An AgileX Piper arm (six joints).
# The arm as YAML. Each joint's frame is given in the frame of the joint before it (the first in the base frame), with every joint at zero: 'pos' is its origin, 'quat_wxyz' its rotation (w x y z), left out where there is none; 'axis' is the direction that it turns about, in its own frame. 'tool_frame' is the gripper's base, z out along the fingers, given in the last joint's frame.
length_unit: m
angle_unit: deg
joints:
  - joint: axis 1
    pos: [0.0, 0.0, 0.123]
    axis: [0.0, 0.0, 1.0]
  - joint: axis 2
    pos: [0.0, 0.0, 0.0]
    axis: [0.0, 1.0, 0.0]
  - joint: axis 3
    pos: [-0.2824, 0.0, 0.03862]
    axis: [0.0, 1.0, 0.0]
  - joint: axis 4
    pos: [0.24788, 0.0, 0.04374]
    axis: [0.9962, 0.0, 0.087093]
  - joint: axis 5
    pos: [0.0, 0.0, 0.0]
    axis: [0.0, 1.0, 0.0]
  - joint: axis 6
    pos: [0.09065, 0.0, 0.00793]
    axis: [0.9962, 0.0, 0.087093]
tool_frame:
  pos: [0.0, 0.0, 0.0]
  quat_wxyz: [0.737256, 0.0, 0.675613, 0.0]
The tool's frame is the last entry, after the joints.
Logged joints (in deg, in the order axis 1, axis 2, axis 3, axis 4, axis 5, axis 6), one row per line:
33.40 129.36 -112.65 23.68 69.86 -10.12
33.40 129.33 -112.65 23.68 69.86 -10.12
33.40 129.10 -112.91 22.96 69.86 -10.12
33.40 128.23 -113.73 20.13 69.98 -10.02
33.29 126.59 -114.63 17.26 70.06 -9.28
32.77 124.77 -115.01 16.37 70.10 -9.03
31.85 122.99 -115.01 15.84 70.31 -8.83
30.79 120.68 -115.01 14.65 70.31 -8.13
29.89 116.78 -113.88 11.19 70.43 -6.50
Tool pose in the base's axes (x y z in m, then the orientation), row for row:
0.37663 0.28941 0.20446 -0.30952 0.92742 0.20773 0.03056
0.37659 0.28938 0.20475 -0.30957 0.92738 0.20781 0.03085
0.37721 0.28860 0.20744 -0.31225 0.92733 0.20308 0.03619
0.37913 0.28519 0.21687 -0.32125 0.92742 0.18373 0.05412
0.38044 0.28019 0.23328 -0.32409 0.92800 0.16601 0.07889
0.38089 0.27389 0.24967 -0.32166 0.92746 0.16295 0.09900
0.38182 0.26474 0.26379 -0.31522 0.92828 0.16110 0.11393
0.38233 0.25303 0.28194 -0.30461 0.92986 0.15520 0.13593
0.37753 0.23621 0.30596 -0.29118 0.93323 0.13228 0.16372
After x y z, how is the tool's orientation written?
As a quaternion, x y z w.
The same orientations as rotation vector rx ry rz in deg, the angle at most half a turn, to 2 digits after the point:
-54.66 163.76 36.68
-54.65 163.73 36.69
-54.95 163.18 35.74
-55.91 161.42 31.98
-55.58 159.14 28.47
-54.51 157.18 27.62
-52.96 155.96 27.07
-50.54 154.28 25.75
-47.57 152.45 21.61

